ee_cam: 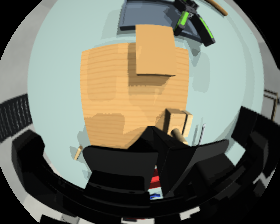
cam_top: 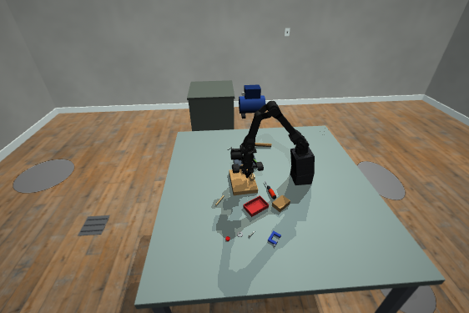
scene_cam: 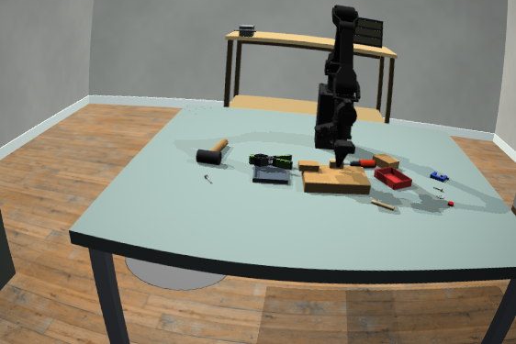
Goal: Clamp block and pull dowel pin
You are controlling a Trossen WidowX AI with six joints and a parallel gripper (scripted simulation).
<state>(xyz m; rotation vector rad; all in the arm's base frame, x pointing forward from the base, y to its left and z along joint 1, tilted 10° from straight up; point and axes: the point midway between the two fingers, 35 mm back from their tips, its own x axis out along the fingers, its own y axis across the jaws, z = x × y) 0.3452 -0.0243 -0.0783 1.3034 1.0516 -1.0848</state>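
Right now the dowel pin is 30 mm below my hand and 30 mm behind it. Also, from my hand: red tray 200 mm to the left, 70 mm below, 10 mm behind; then wooden board 70 mm below, 30 mm ahead, 10 mm to the right; then dark tray 200 mm to the right, 70 mm below, 30 mm behind.
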